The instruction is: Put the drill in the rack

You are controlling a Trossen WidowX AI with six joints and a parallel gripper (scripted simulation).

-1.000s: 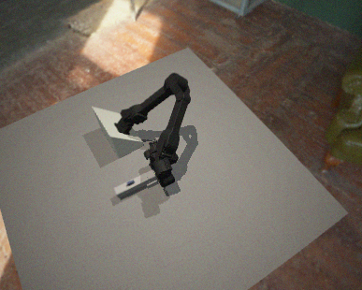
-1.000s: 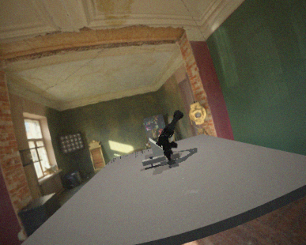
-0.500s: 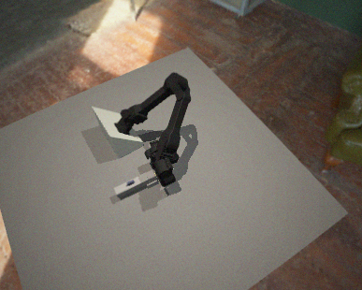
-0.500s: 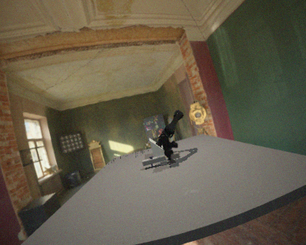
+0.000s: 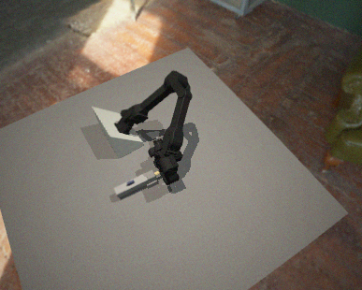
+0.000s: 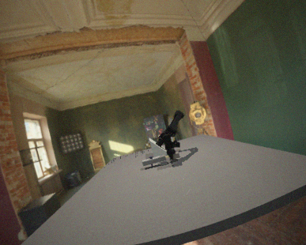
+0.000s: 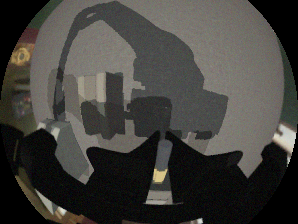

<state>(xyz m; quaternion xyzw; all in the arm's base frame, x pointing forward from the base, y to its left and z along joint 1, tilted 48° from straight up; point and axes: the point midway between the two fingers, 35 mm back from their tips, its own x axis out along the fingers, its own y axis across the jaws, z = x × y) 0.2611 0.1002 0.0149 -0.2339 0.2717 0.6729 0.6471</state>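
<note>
The drill is 50 mm to the right of my gripper tip and 30 mm above it. Round my gripper tip: light grey fixture block: 130 mm to the right, 20 mm above; blue key: 160 mm to the right, 30 mm above, 10 mm behind.
</note>
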